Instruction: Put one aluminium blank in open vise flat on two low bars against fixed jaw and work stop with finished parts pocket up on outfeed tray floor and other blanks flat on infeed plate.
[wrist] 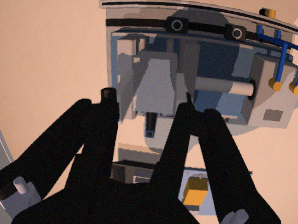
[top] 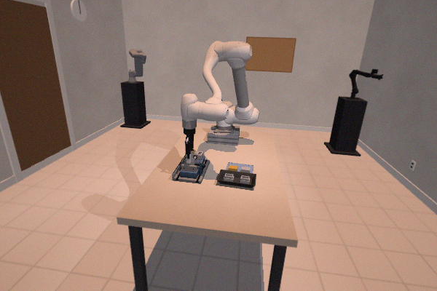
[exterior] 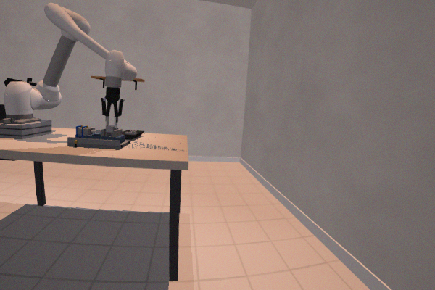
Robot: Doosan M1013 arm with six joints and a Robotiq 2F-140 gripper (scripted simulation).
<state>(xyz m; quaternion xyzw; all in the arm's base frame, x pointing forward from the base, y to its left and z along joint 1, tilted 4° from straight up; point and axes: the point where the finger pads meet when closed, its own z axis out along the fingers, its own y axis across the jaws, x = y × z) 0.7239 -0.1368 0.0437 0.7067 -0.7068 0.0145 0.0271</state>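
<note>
The grey aluminium blank is 40 mm below my hand. Round my hand: vise 70 mm behind, 10 mm to the left, 100 mm below; piston rod 90 mm behind, 10 mm to the left, 60 mm below; brass blank 100 mm behind, 280 mm to the left, 110 mm below.
</note>
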